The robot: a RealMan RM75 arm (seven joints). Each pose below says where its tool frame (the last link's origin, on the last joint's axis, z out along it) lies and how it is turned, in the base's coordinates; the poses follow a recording.
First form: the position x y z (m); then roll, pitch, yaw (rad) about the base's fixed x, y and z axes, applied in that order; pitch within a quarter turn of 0, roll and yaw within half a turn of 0.
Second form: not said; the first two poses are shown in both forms.
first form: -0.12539, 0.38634, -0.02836, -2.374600, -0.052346, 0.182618
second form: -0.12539, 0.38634, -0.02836, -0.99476, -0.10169, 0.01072, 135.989
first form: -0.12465, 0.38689, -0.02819, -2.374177, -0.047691, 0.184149
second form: -0.12465, 0.38689, -0.02819, -0.99474, -0.10152, 0.01337, 135.988
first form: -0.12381, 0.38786, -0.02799, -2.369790, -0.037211, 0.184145
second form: -0.12381, 0.38786, -0.02799, -0.99486, -0.09945, 0.01882, 135.788
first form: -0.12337, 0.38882, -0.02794, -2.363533, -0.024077, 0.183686
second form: -0.12337, 0.38882, -0.02794, -0.99499, -0.09660, 0.02560, 135.495
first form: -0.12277, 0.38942, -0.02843, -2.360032, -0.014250, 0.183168
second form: -0.12277, 0.38942, -0.02843, -0.99507, -0.09433, 0.03057, 135.344
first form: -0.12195, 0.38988, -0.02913, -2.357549, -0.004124, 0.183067
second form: -0.12195, 0.38988, -0.02913, -0.99510, -0.09220, 0.03571, 135.254
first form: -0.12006, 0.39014, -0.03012, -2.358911, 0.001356, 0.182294
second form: -0.12006, 0.39014, -0.03012, -0.99515, -0.09068, 0.03820, 135.359
